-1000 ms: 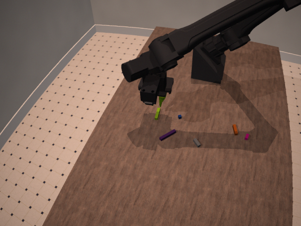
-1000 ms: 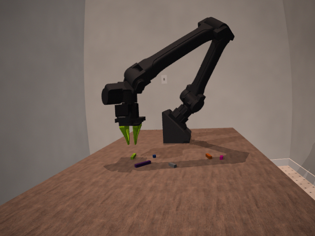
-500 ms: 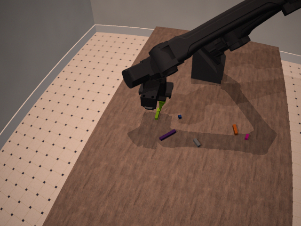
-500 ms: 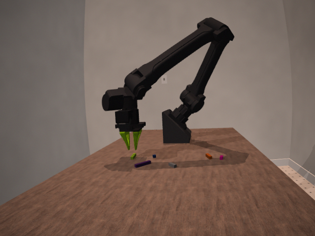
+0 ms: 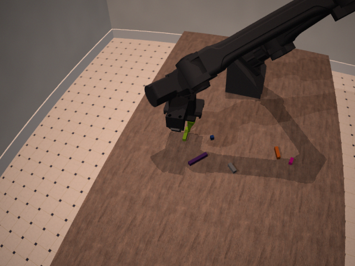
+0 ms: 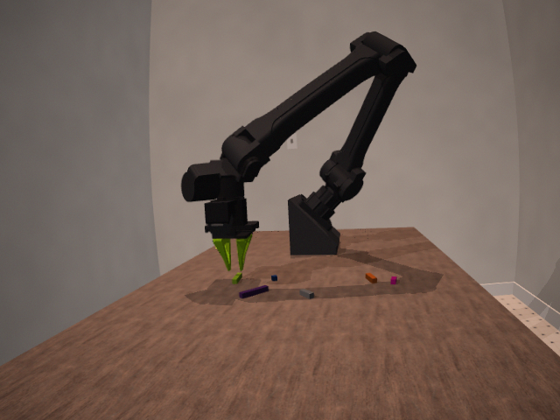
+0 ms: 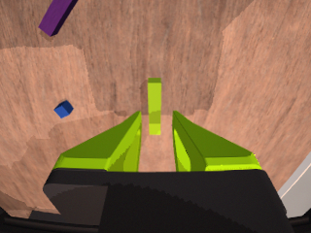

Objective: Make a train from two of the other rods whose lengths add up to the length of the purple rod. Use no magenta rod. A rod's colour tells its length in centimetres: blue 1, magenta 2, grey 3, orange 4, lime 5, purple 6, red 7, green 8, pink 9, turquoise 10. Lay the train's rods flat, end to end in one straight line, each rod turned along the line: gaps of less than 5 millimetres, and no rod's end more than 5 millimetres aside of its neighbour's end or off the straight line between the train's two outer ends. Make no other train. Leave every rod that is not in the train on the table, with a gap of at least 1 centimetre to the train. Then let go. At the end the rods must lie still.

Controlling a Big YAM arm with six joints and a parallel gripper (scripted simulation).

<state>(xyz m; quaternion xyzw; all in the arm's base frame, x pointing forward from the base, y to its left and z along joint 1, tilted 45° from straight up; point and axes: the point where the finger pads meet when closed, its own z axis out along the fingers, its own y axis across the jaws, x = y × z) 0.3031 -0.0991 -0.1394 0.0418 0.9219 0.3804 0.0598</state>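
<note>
Right now the lime rod is 3 cm below my hand. From my hand the other things lie so: grey rod 15 cm to the left, 10 cm ahead, 3 cm below; then blue rod 8 cm to the left, 3 cm below; then purple rod 9 cm ahead, 5 cm to the left, 3 cm below.
</note>
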